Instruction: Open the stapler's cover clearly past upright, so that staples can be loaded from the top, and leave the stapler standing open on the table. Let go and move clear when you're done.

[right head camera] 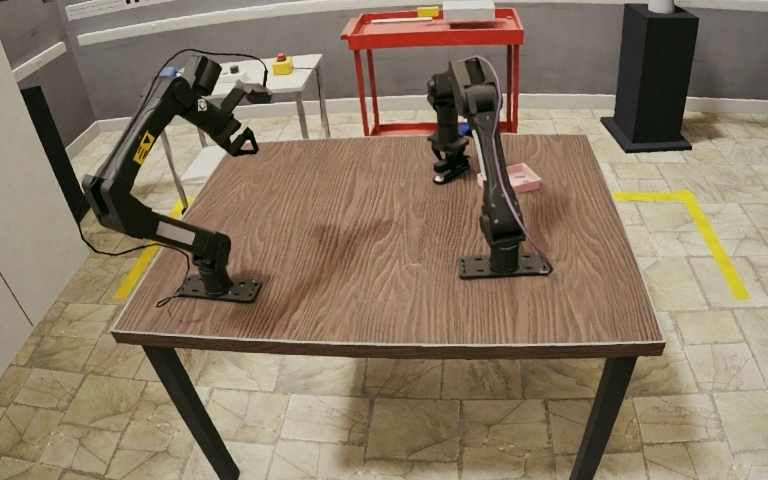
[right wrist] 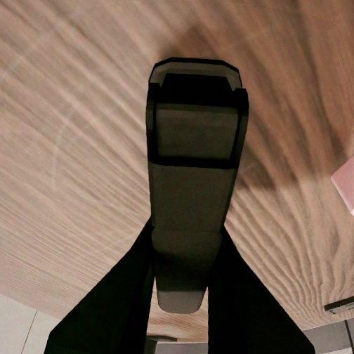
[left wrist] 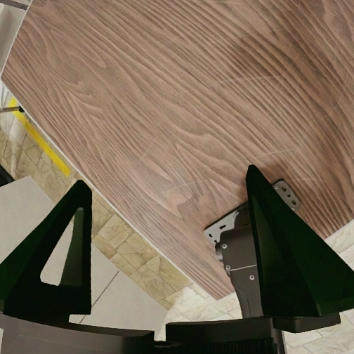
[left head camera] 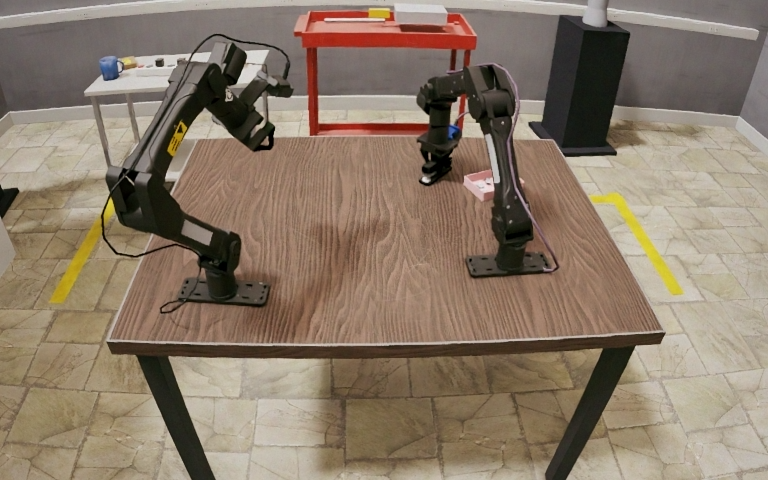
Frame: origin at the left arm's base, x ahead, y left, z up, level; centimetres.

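Seen in the pictures: left gripper, fingertip midpoint: [right head camera: 245, 141] [left head camera: 256, 136]; right gripper, fingertip midpoint: [right head camera: 449, 169] [left head camera: 434, 170]; left arm's base at its link origin: [right head camera: 219, 290] [left head camera: 223, 293]; right arm's base at its link origin: [right head camera: 503, 267] [left head camera: 508, 265].
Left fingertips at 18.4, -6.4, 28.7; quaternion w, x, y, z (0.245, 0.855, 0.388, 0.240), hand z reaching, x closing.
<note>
Pixels of each thing's top centre, then the offset from my left fingertips to it, as dx, dy, dz. "pt": a spot on its surface instead. Level surfaces: height alone.
- black stapler at a spot on its surface: [right head camera: 451, 173] [left head camera: 436, 174] pt +34.0, -41.9, -27.7
- pink tray at its top centre: [right head camera: 509, 176] [left head camera: 494, 178] +30.3, -58.1, -25.9
- wooden table at its surface level: dz -28.7
The black stapler [left head camera: 436, 177] [right head camera: 451, 173] [right wrist: 192, 195] stands on the table below my right arm. Its cover lies over the base, far from upright; a small gap shows between them at the near end in the head views. My right gripper [left head camera: 436, 162] [right head camera: 451, 159] [right wrist: 185, 218] is shut on the cover, with one finger on each side near its narrower end. The fingers hide part of the stapler in the head views. My left gripper [left head camera: 265, 138] [right head camera: 246, 142] [left wrist: 162, 177] is open and empty, high above the table's far left part.
A pink tray [left head camera: 479, 191] [right head camera: 527, 185] [right wrist: 346, 181] with small pieces stands just right of the stapler, partly behind my right arm in the head views. A red cart [left head camera: 390, 39] [right head camera: 436, 39] and a white side table [left head camera: 107, 86] [right head camera: 294, 83] stand beyond the wooden table [left head camera: 339, 271] [right head camera: 351, 283].
</note>
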